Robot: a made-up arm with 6 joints.
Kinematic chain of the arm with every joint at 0, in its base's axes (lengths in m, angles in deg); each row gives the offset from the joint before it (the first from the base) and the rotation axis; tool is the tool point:
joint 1: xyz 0 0 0.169 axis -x
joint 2: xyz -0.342 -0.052 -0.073 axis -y
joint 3: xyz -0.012 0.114 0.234 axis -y
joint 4: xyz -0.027 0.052 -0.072 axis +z
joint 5: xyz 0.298 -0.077 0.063 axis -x
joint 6: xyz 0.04 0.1 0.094 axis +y
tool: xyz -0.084 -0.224 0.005
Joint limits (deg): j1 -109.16..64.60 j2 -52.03..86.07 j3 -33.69..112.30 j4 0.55..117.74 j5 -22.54..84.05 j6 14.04..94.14
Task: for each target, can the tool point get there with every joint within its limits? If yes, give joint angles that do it. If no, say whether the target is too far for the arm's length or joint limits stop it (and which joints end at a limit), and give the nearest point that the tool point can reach.
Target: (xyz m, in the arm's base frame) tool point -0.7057 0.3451 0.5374
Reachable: yes | joints -30.13 62.98 23.30 102.42 -4.98 81.63
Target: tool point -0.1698 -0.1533 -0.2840
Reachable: no: joint limits stop it (at a limit: joint 1, joint 2, joint 3, joint 5, joint 6) | nearest point -0.0311 -0.1076 -0.2315 | short by 0.155 m
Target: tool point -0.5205 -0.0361 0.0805
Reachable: no: joint limits stop it (at a limit: joint 1, joint 2, joint 4, joint 5, joint 6) | nearest point -0.4833 -0.1033 0.0053 | short by 0.108 m
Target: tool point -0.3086 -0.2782 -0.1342
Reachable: no: joint limits stop it (at a limit: joint 1, joint 4, joint 5) | nearest point -0.3086 -0.2954 -0.0846 | short by 0.053 m
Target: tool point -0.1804 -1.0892 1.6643
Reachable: no: too far | nearest point -0.2823 -0.3667 0.6724 | short by 1.231 m
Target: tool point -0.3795 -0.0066 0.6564
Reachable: yes | joints -25.96 -21.81 101.17 9.65 70.41 63.46
